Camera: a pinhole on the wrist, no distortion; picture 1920 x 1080 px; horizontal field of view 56.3 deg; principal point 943.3 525.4 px. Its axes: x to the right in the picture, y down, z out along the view. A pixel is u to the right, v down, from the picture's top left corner.
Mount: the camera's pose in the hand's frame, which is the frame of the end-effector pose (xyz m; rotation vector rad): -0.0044 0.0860 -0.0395 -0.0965 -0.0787 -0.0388
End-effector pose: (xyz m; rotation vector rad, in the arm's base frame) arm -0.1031 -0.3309 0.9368 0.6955 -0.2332 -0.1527
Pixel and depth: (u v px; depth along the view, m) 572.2 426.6 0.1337
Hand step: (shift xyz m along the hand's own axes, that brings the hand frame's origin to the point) -0.0425 0.0927 0.0916
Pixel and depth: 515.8 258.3 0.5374
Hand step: -0.1765 0.0634 0.4910
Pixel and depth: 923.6 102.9 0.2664
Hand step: -0.0304 0.0497 0.2305
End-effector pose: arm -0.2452 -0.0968 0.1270 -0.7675 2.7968 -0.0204
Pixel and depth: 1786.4 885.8 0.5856
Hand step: 0.2299 0.2506 0.5525
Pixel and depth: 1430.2 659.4 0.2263
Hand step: 0.0402 0.1228 0.1884
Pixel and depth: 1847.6 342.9 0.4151
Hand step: 0.1704 0.0773 0.3932
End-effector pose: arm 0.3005 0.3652 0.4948 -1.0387 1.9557 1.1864
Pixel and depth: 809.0 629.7 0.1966
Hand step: -0.0336 0.1171 0.1533
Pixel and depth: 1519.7 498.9 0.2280
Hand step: 0.0510 0.1024 0.1929
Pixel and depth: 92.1 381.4 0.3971
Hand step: -0.2238 0.0997 0.3424
